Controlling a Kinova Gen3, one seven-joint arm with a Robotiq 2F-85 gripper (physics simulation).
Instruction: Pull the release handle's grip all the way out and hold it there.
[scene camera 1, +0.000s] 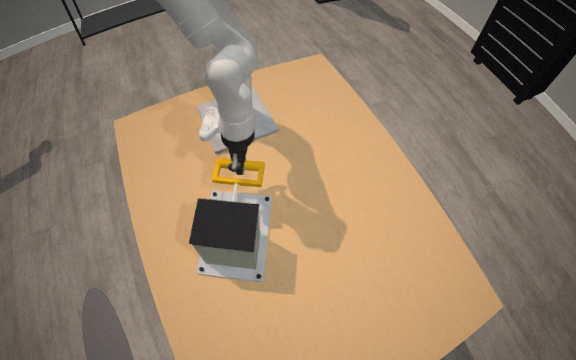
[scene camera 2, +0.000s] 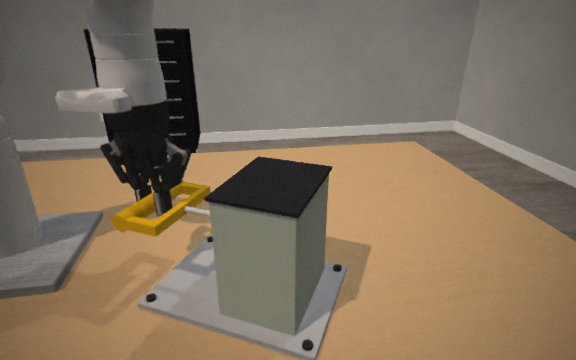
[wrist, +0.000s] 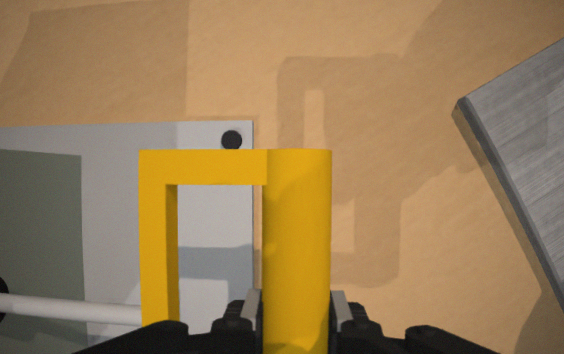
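Note:
The release handle's yellow rectangular grip (scene camera 1: 252, 164) (scene camera 2: 135, 210) (wrist: 297, 225) stands out from the box, level above the table. A white rod (scene camera 1: 236, 192) (scene camera 2: 197, 212) (wrist: 70, 307) joins it to the green box with a black top (scene camera 1: 225, 225) (scene camera 2: 255, 260). A length of rod shows between grip and box. The box stands on a grey plate (scene camera 1: 265, 235) (scene camera 2: 185, 295) (wrist: 115, 137) with black bolts. My gripper (scene camera 1: 239, 169) (scene camera 2: 150, 204) (wrist: 295, 312) points down and is shut on the grip's thick outer bar, one finger inside the frame, one outside. The fingertips' lower ends are partly hidden.
The arm's grey base plate (scene camera 1: 265, 117) (scene camera 2: 75, 250) (wrist: 520, 130) lies behind the grip, on the side away from the box. The tan table top (scene camera 1: 375, 225) (scene camera 2: 425, 225) carries both plates. A black cabinet (scene camera 1: 525, 45) (scene camera 2: 182, 75) stands on the floor beyond the table.

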